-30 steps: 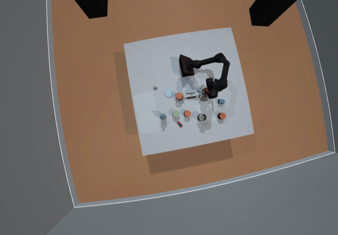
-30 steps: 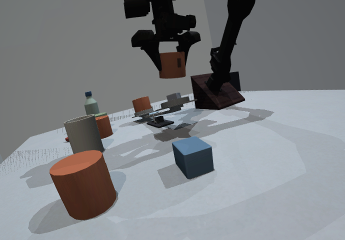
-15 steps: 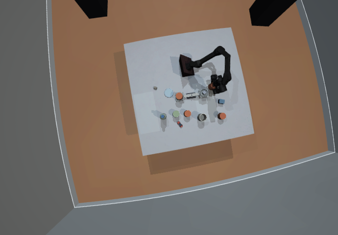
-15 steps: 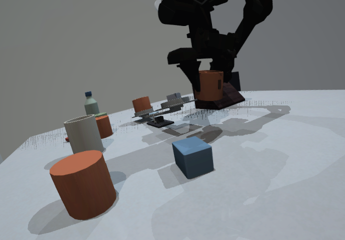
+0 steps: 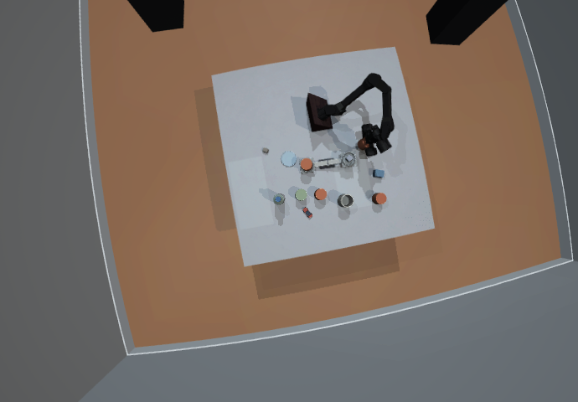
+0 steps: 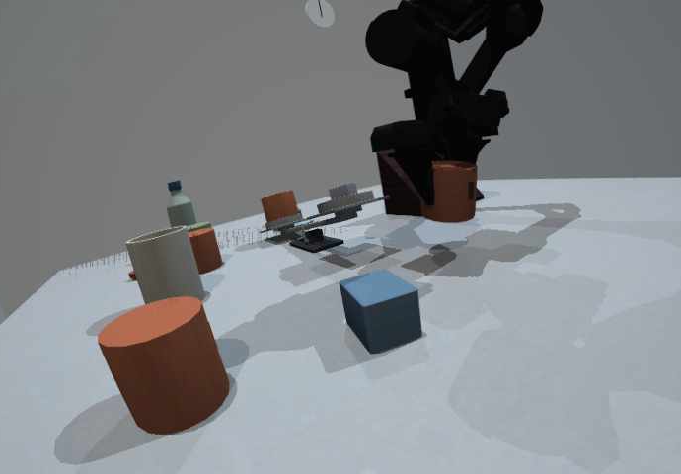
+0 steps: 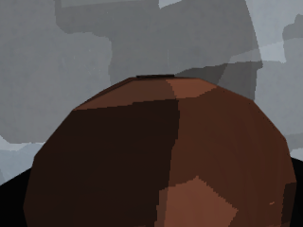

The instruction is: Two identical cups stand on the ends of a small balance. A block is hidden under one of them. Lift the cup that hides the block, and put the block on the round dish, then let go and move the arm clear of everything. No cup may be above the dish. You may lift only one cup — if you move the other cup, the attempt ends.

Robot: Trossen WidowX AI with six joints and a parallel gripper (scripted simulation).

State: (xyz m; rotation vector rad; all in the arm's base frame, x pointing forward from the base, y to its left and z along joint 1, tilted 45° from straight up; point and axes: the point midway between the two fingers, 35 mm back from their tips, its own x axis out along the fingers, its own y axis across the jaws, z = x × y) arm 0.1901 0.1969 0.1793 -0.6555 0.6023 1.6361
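Right now the grey block is 110 mm to the right of my gripper tip, 90 mm ahead of it and 20 mm above it. Also, from my gripper tip: red item (410 mm ahead, 380 mm to the right, 50 mm below); pale blue round dish (480 mm to the right, 60 mm below, 60 mm ahead); orange cup (20 mm to the left, 10 mm above).
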